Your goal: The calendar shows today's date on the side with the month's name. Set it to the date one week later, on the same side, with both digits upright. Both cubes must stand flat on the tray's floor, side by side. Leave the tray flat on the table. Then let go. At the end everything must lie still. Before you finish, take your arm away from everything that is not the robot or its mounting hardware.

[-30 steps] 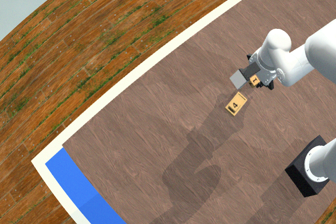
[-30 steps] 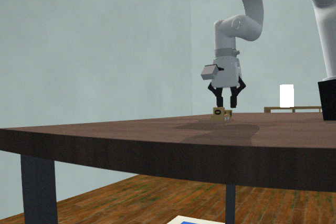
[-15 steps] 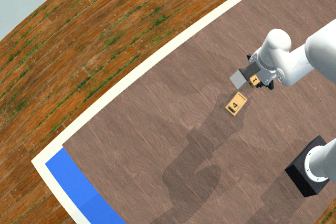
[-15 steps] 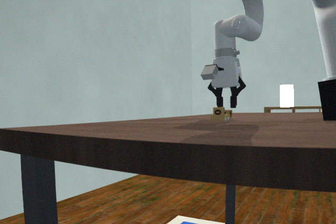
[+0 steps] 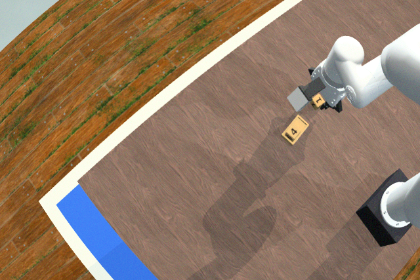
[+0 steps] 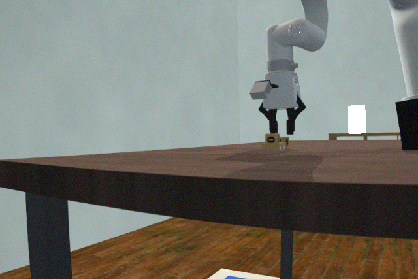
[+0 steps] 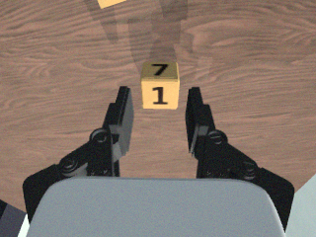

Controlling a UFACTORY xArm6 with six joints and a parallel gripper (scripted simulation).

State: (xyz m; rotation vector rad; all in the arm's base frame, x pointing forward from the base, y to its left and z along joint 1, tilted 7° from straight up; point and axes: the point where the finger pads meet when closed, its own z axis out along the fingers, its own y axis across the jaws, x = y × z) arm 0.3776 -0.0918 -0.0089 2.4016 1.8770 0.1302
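Right now the wooden cube is 40 mm below my hand. Also, from my hand: tray 110 mm to the left, 50 mm below.
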